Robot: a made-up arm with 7 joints.
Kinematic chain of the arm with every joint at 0, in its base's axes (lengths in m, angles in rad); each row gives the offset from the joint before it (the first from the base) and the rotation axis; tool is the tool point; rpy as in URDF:
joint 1: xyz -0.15 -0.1 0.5 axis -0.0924 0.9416 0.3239
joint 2: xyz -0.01 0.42 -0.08 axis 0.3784 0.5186 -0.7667
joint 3: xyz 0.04 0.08 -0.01 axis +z
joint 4: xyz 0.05 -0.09 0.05 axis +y
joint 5: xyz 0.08 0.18 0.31 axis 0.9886 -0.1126 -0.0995
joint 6: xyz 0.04 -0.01 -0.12 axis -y
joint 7: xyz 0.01 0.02 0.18 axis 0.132 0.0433 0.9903
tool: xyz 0 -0.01 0.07 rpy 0.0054 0.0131 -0.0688
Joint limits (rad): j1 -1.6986..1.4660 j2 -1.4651..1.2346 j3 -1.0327..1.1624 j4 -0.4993..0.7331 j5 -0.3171..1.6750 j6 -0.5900..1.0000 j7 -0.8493..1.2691
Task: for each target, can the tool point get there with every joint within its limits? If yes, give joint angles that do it. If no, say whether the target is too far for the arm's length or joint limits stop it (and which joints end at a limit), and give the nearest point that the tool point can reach.
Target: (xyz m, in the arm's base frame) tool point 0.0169 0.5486 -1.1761
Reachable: no: too far | nearest point -0.1047 0.3410 -0.0778 | short by 1.124 m
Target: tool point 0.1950 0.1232 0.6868
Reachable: yes | joints -0.0825 0.8123 -0.0442 0.4847 0.6659 0.6070 -0.1887
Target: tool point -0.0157 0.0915 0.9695
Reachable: yes | joints -0.7198 0.4326 -0.4452 0.2115 0.2232 0.1249 0.3115
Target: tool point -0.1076 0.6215 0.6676
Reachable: yes | joints 1.1738 -0.4282 0.3706 0.2937 1.0328 0.3422 -0.5055
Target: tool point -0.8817 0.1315 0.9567
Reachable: no: joint limits stop it (at a limit: joint 1, joint 2, joint 3, joint 4, joint 5, joint 6, joint 7) | nearest point -0.8510 0.3126 0.9836 | short by 0.186 m
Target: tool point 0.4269 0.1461 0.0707
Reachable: no: joint limits stop it (at a limit: joint 2, joint 4, joint 6, joint 7) | nearest point 0.3405 0.1638 0.1492 | short by 0.118 m
